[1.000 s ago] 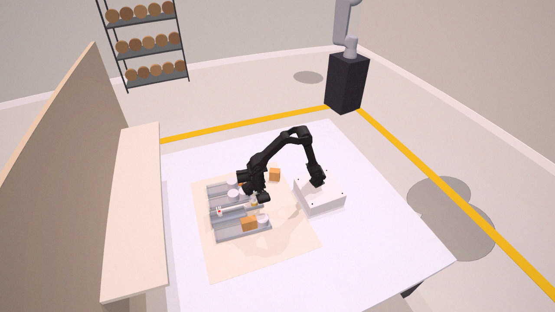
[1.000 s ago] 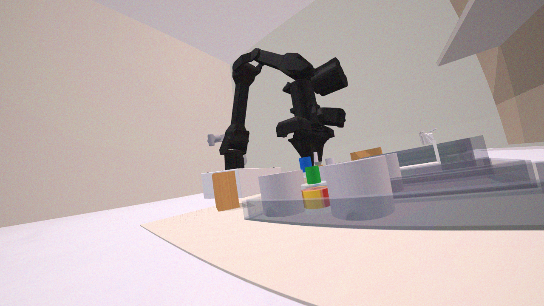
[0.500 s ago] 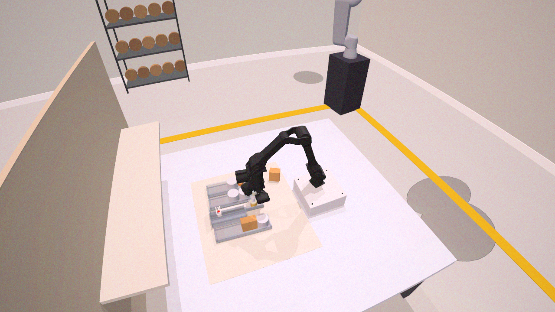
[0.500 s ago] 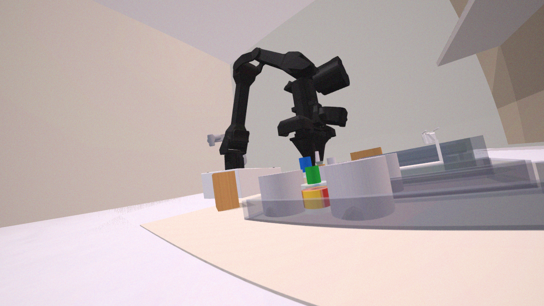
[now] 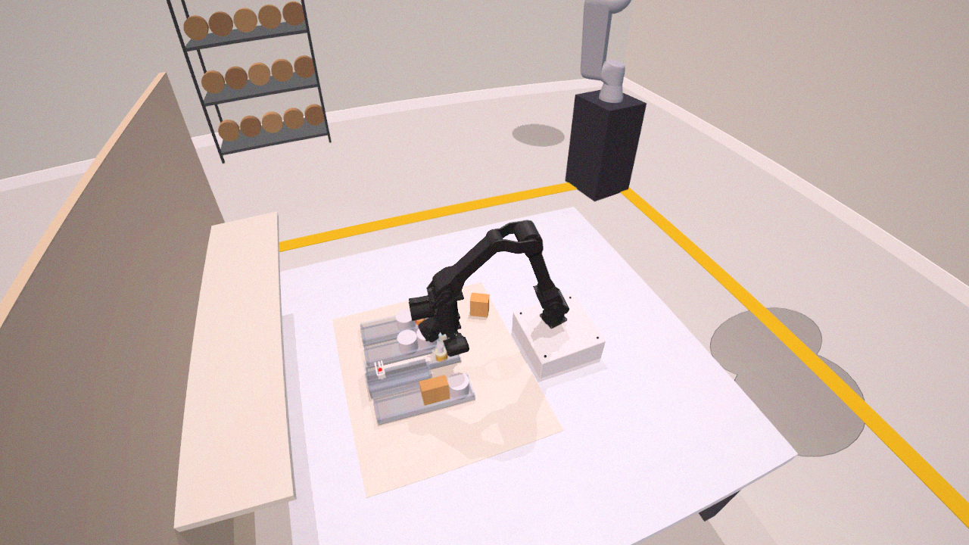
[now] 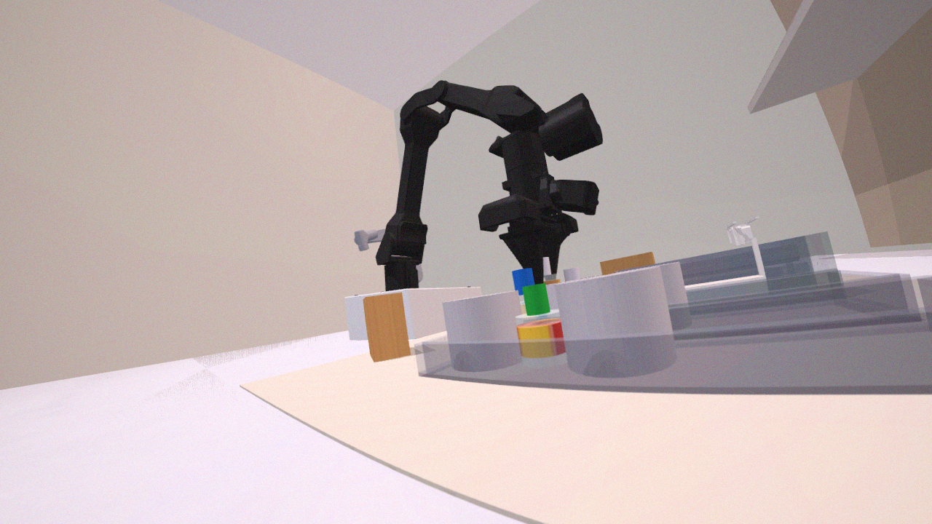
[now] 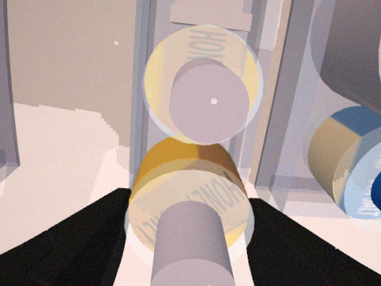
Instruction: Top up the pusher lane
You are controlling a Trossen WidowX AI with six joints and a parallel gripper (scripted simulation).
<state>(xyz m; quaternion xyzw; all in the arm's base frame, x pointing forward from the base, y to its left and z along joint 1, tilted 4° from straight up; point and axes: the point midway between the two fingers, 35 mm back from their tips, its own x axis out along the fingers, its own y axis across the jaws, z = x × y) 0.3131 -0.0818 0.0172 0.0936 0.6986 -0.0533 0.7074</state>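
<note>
My gripper tip is 150 mm short of the sprung lane, 30 mm above it and 10 mm to the left of it. Also, from my gripper tip: red mark: 220 mm ahead, 20 mm above, 10 mm to the right.
</note>
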